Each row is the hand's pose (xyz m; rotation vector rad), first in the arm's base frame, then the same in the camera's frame.
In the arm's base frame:
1: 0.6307 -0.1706 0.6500 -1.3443 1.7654 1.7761
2: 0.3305 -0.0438 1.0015 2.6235 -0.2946 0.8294
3: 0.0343 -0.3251 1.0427 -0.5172 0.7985 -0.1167
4: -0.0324 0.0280 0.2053 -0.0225 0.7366 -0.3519
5: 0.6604 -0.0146 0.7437 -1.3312 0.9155 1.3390
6: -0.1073 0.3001 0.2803 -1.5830 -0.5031 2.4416
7: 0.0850 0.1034 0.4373 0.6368 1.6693 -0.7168
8: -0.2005 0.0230 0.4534 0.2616 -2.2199 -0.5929
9: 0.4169 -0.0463 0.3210 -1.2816 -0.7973 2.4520
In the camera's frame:
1: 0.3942 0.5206 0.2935 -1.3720 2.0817 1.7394
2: 0.1324 0.7223 0.6406 2.4508 -0.1295 0.6669
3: -0.1470 0.4557 0.7800 -0.7563 0.9011 -0.1602
4: -0.3224 0.6067 -0.1014 -0.2711 0.8100 -0.4160
5: 0.4291 0.6941 0.3451 -1.4502 1.1686 1.3726
6: -0.3976 0.8881 -0.0816 -1.5051 -0.2265 2.6723
7: -0.1817 0.7342 0.0916 0.4186 1.6682 -0.9311
8: -0.4604 0.6574 0.1598 0.1273 -2.1433 -0.3274
9: 0.1396 0.5644 -0.0269 -1.1902 -0.5127 2.6715

